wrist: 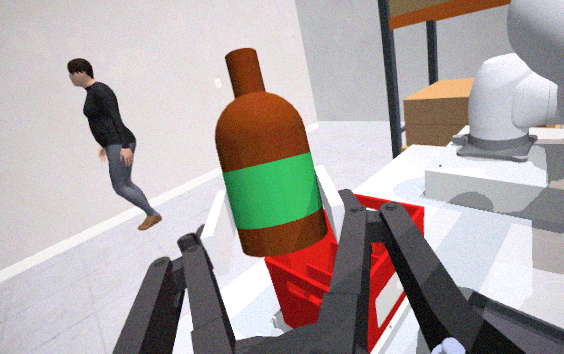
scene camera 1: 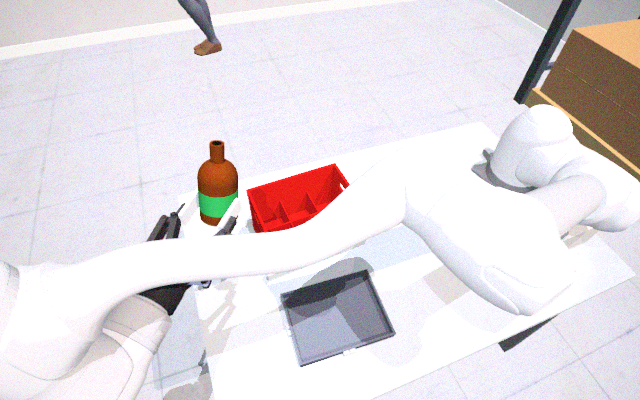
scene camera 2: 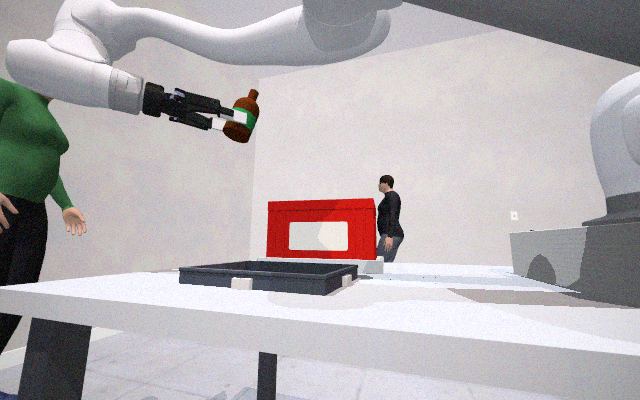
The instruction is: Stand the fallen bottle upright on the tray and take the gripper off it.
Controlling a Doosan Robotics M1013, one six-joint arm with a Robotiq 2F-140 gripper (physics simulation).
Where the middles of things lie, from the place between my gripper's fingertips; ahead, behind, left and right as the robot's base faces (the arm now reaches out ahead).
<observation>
I see the brown bottle [scene camera 1: 217, 178] 3 cm above my hand.
</observation>
